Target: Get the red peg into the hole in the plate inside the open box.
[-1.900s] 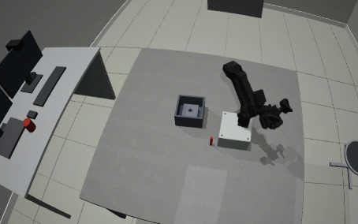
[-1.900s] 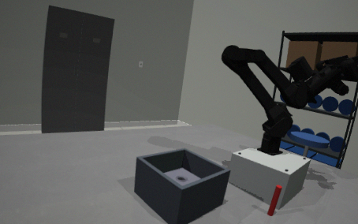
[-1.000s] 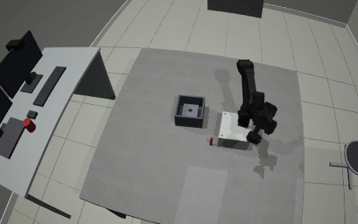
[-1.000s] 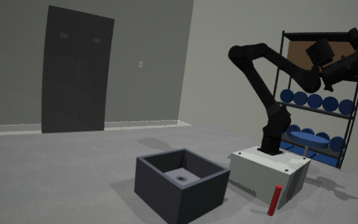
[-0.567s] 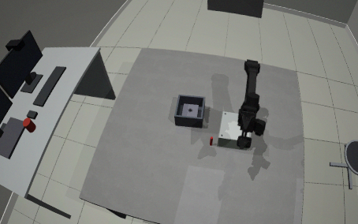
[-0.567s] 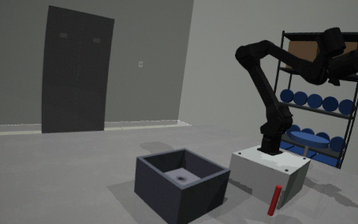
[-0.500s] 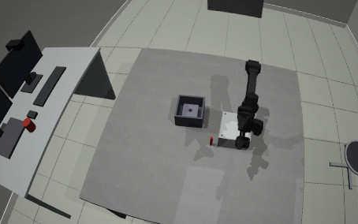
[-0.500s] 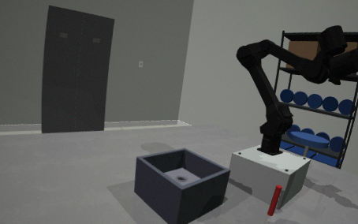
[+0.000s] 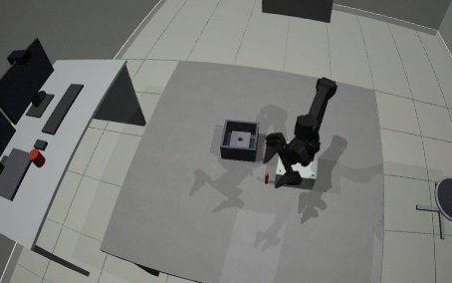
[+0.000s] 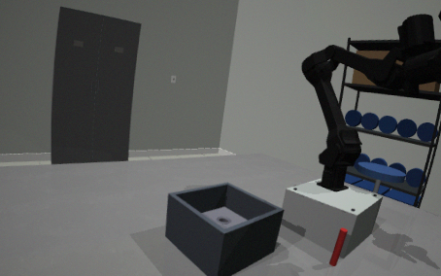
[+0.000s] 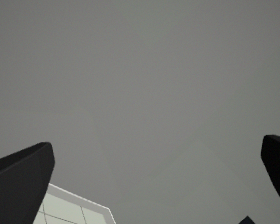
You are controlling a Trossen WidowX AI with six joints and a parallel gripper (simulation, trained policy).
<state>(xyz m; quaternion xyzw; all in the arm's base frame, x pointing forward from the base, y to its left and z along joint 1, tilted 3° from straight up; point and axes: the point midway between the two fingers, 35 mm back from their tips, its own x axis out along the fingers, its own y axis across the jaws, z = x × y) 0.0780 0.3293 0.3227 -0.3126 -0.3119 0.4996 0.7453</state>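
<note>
My gripper tip is now 400 mm above the red peg, 200 mm to the left of it and 50 mm short of it. From my gripper tip the other things lie so: dark box 420 mm below, 350 mm to the right, 230 mm ahead.
</note>
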